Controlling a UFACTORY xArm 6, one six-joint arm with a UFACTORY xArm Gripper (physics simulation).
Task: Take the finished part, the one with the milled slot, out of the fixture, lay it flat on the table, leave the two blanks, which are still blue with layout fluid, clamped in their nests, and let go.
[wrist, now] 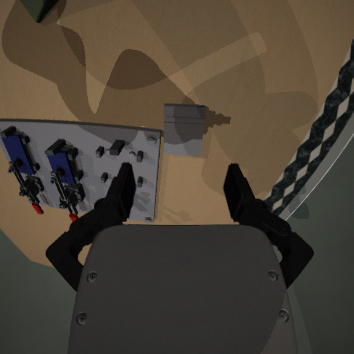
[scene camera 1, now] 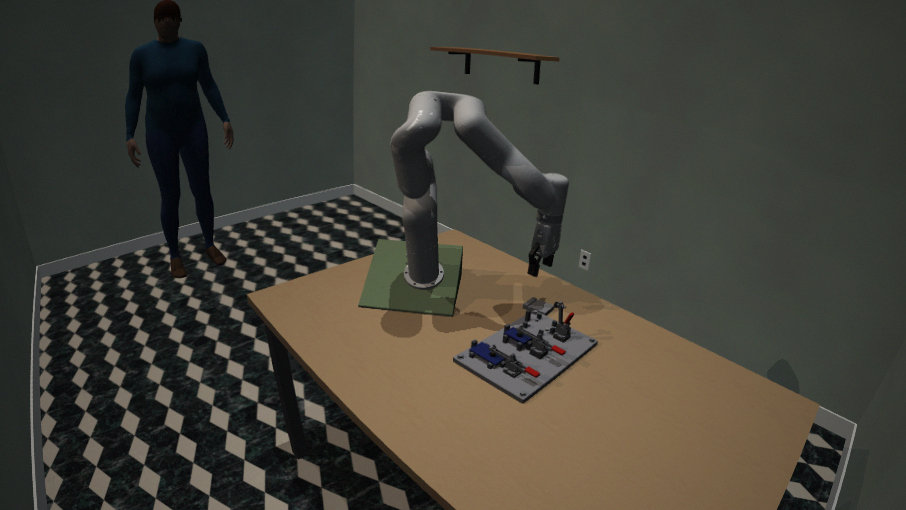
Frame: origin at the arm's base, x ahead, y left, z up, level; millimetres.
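Where they show: gripper, fingertip midpoint: point(wrist: 179, 174) point(scene camera 1: 539, 270); arm's base at its link origin: point(scene camera 1: 424, 274).
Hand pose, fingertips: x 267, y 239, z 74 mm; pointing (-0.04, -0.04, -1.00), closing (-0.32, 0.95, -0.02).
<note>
Each offset is from my fingertips to the top centre of the thing. "pt": to the spot under its first point.
The finished grey part @(9 mm ahead, 8 mm left, 119 mm down) point(scene camera 1: 537, 306) point(wrist: 184, 137) lies flat on the table, just off the end of the grey fixture plate @(170 mm ahead, 174 mm right, 119 mm down) point(scene camera 1: 573, 349) point(wrist: 90, 136), with a narrow gap between them in the wrist view. Its slot shows as a dark band across it. One blue blank @(140 mm ahead, 292 mm right, 103 mm down) point(scene camera 1: 486, 353) point(wrist: 18, 153) sits clamped in the outer nest, and another blue blank @(pt 134 mm ahead, 190 mm right, 92 mm down) point(scene camera 1: 517, 336) point(wrist: 61, 168) sits clamped in the middle nest. The third nest holds no part, and its clamp @(pt 182 mm ahead, 69 mm right, 89 mm down) point(scene camera 1: 561, 330) stands open. My gripper point(scene camera 1: 541, 268) point(wrist: 179, 174) is open and empty, above the table and apart from the part.
The raised red handle @(pt 198 mm ahead, 64 mm right, 43 mm down) point(scene camera 1: 569, 318) of the open clamp stands near the part's side of the plate. The lowered red handles @(pt 257 mm ahead, 162 mm right, 72 mm down) point(scene camera 1: 557, 349) @(pt 280 mm ahead, 270 mm right, 81 mm down) point(scene camera 1: 531, 371) lie over the plate. A green mat point(scene camera 1: 380, 281) point(wrist: 38, 7) lies under the arm's base. A person point(scene camera 1: 169, 95) stands beyond the table.
</note>
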